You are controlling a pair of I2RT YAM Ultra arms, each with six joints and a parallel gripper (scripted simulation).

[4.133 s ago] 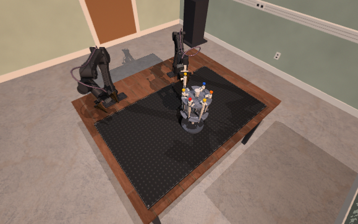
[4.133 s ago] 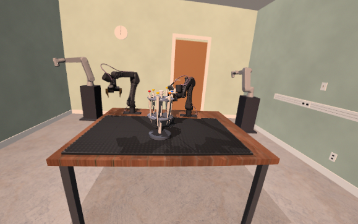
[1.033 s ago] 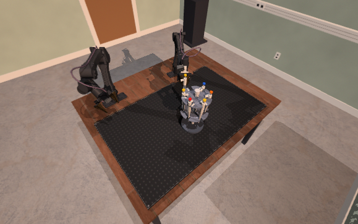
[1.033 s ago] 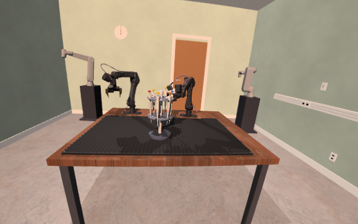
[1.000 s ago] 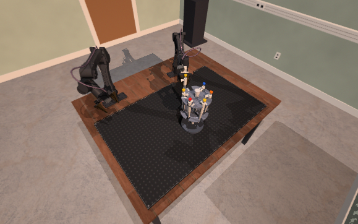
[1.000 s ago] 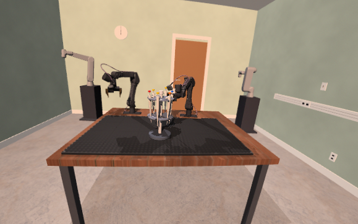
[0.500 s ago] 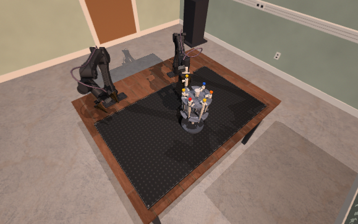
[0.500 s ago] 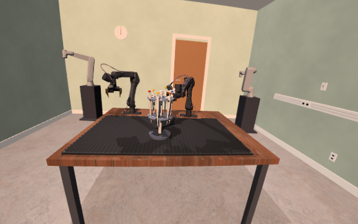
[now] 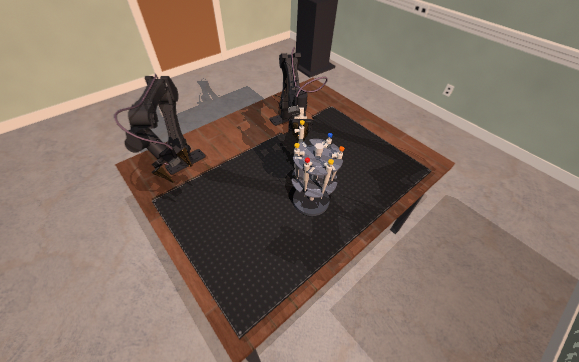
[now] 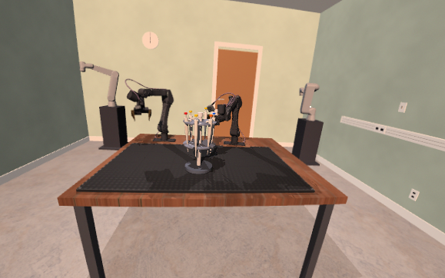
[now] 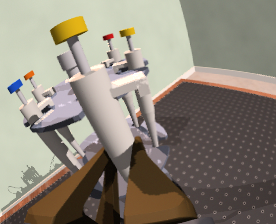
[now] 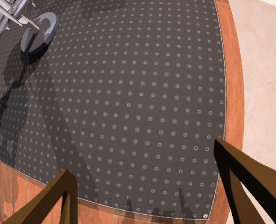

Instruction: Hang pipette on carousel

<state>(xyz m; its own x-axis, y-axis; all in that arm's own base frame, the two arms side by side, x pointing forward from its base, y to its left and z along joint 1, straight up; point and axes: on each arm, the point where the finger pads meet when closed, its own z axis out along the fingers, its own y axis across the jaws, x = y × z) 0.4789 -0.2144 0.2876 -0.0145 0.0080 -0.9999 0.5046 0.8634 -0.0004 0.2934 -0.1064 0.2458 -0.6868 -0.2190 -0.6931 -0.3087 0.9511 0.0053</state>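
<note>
Now: the pipette 10 mm behind my left hand, 10 mm to the right of it and 20 mm below it.
</note>
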